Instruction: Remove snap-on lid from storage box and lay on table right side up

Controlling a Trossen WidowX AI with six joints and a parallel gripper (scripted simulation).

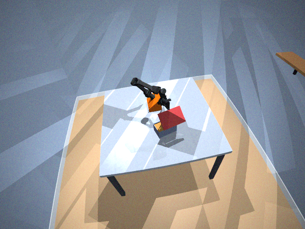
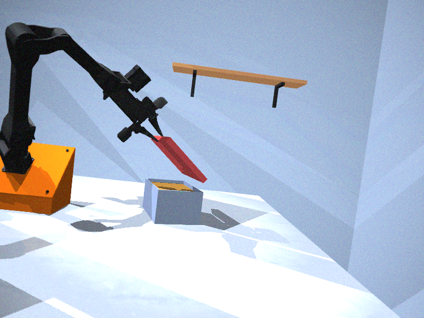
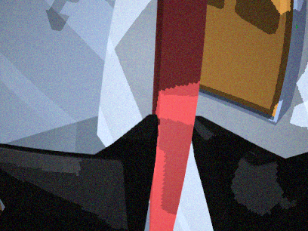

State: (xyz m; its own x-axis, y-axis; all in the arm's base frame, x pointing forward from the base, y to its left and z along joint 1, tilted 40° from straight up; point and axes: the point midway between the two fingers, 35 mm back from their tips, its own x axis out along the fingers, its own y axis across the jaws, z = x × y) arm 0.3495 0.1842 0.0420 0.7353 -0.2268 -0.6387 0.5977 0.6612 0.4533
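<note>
My gripper tip is now 60 mm short of the lid, 50 mm above it and 20 mm to the right of it. The rest, counted from my gripper tip: grey-blue storage box: 180 mm below, 60 mm ahead, 50 mm to the right.
</note>
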